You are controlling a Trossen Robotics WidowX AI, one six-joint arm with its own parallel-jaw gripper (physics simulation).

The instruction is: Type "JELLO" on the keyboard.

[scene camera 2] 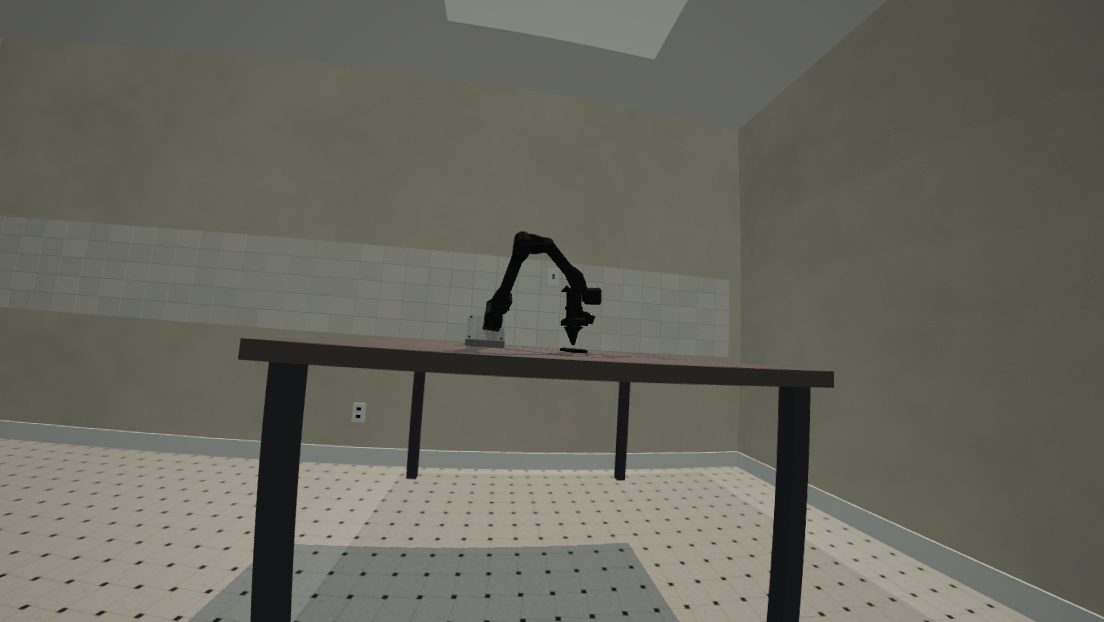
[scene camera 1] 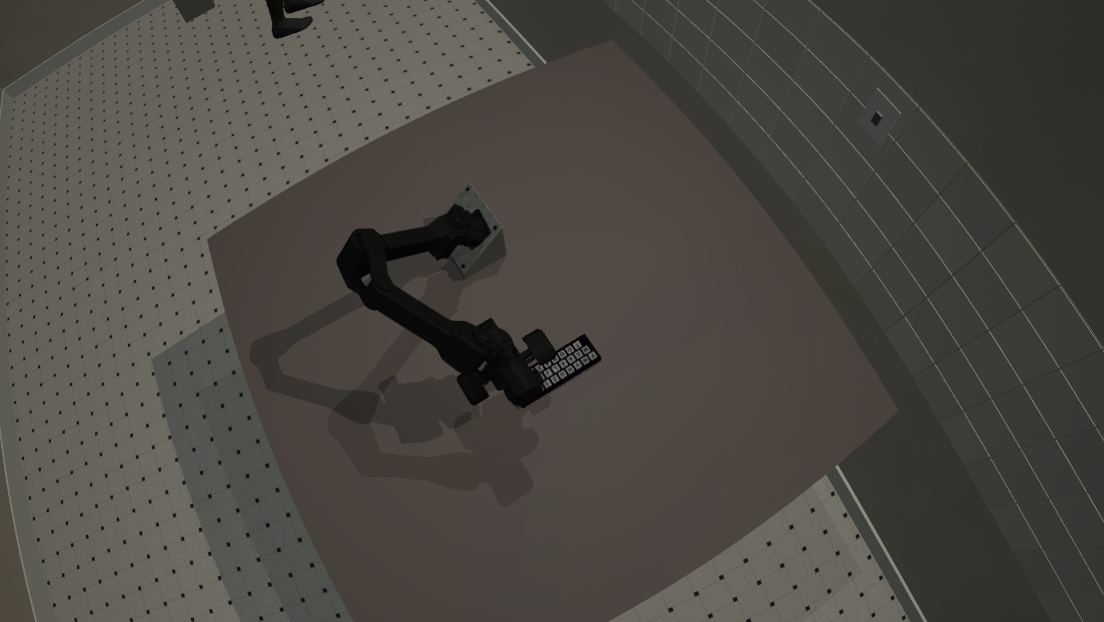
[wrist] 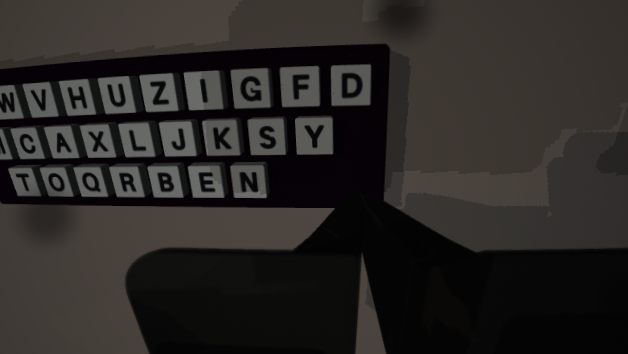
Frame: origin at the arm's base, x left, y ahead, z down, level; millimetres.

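Seen in the pictures: gripper, fingertip midpoint: (scene camera 2: 573, 345) (wrist: 358, 205); arm's base, link origin: (scene camera 2: 492, 325) (scene camera 1: 475, 229).
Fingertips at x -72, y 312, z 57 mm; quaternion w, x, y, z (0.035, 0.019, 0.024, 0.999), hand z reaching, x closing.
Observation:
Offsets run from my fingertips to a thing's middle.
The black keyboard {dx +86, dy +16, dz +19 mm} (scene camera 1: 584, 343) (scene camera 2: 573, 350) (wrist: 350, 175) with pale letter keys lies on the table. In the wrist view, the J key {dx +72, dy +17, dz +14 mm} (wrist: 178, 139) and L key {dx +90, dy +15, dz +14 mm} (wrist: 138, 140) are in the middle row; the E key {dx +62, dy +0, dz +14 mm} (wrist: 207, 182) and O key {dx +134, dy -7, dz +14 mm} (wrist: 56, 182) are in the row nearest the gripper. My gripper (scene camera 2: 572, 343) (wrist: 358, 205) is shut and empty, pointing down a little above the keyboard. In the wrist view its tips overlap the keyboard's near right corner, right of the N key {dx +44, dy +1, dz +14 mm} (wrist: 249, 182). In scene camera 1 the gripper body hides the tips and part of the keyboard.
The arm's metal base plate (scene camera 1: 464, 265) (scene camera 2: 484, 342) stands on the brown table (scene camera 1: 656, 231) (scene camera 2: 695, 373). The arm casts shadows over the table. A person's feet (scene camera 1: 292, 28) show on the floor beyond the table. A tiled wall runs behind it.

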